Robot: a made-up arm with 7 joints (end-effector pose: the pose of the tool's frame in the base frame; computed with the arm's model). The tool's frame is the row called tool.
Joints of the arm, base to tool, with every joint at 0 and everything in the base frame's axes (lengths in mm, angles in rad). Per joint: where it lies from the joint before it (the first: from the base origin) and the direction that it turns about. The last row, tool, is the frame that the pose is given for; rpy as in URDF.
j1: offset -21.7 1.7 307 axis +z
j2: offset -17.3 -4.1 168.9 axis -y
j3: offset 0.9 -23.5 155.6 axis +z
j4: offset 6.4 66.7 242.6 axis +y
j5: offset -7.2 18.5 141 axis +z
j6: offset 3.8 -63 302.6 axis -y
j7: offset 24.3 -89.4 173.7 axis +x
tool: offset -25 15.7 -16.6 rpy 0.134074 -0.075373 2.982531
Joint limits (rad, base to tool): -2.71..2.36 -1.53..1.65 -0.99..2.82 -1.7..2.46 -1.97..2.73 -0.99..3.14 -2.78..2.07
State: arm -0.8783 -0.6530 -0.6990 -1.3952 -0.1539 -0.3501 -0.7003
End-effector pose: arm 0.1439 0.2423 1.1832 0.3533 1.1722 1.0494
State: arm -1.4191 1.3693 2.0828 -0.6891 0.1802 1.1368 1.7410
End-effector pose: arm -0.4893 0.5898 0.9006 -0.5197 0.4686 -1.1305
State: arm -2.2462 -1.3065 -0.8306 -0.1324 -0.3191 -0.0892 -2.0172
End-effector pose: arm -0.5875 -0.7079 0.8737 -2.9506 0.4722 -0.5354
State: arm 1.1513 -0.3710 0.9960 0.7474 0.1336 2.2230 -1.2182
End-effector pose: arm 0.0835 0.3968 1.0893 1.1314 0.5004 -2.0235
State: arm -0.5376 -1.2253 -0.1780 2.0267 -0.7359 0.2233 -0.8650
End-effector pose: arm 0.2696 -0.3374 0.0125 -2.1770 -0.3829 0.0613
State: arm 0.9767 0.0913 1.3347 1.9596 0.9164 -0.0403 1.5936
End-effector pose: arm -0.3915 0.3677 0.5453 2.4813 1.4507 1.0173
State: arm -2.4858 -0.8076 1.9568 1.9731 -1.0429 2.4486 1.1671
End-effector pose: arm 0.0273 -0.2854 0.9547 0.9572 0.8631 -2.7541
